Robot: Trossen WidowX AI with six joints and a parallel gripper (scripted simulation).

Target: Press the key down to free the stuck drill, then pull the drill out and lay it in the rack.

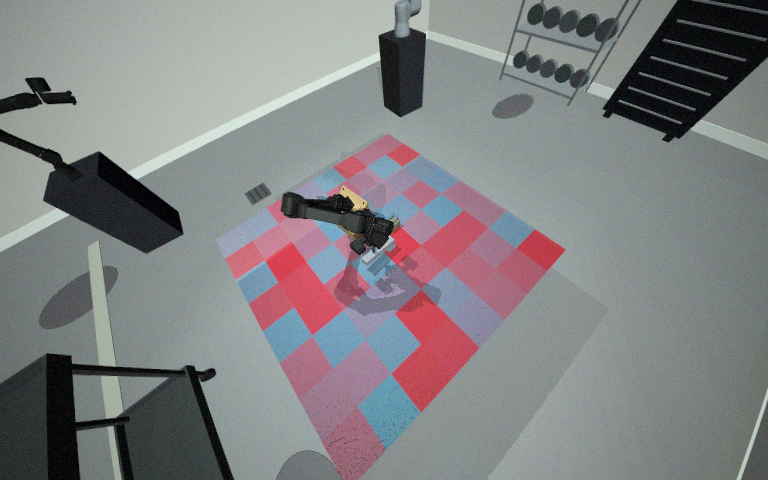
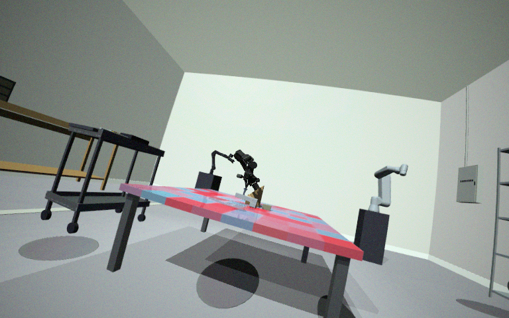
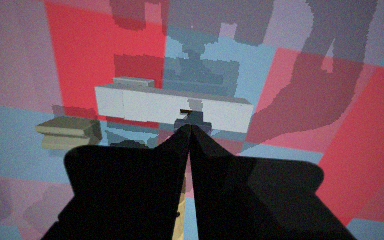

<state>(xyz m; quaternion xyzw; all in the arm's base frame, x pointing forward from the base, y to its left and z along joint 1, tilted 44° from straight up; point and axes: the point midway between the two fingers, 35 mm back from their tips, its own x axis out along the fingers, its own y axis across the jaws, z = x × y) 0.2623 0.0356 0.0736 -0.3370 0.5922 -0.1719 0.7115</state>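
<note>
My gripper tip is 80 mm above the drill, 40 mm to the right of it and 10 mm past it. Round my gripper tip: rack: 180 mm to the left, 110 mm below, 110 mm behind.
</note>
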